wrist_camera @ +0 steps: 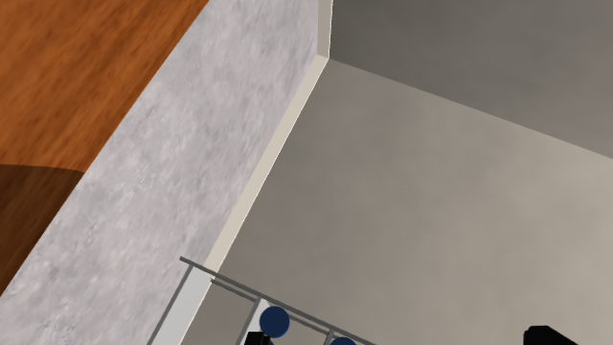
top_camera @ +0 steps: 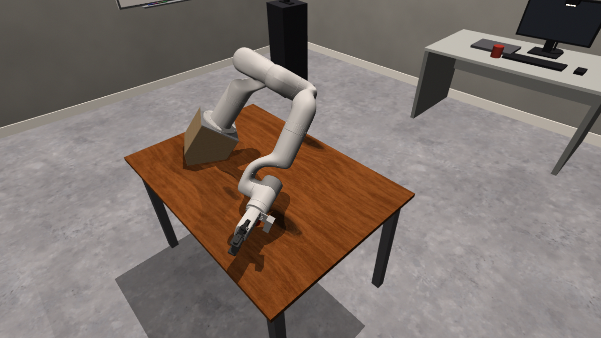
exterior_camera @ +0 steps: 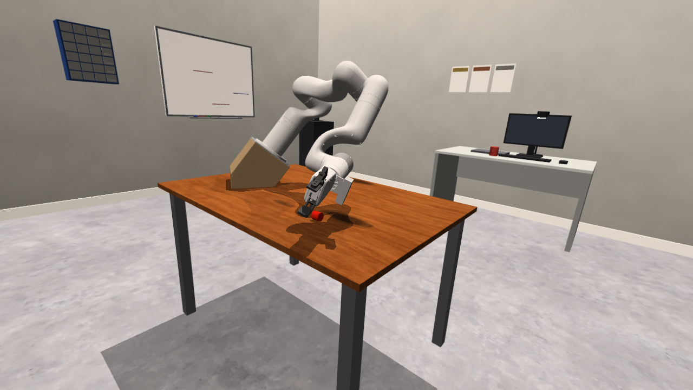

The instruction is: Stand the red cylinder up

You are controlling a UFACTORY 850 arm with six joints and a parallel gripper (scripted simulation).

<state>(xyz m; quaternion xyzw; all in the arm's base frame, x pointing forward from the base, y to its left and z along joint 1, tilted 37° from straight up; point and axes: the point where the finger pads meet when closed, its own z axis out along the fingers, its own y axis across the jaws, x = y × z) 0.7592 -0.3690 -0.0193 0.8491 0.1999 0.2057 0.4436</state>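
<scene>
The red short cylinder lies 180 mm to the left of my hand, 180 mm behind it and 140 mm below it.
</scene>
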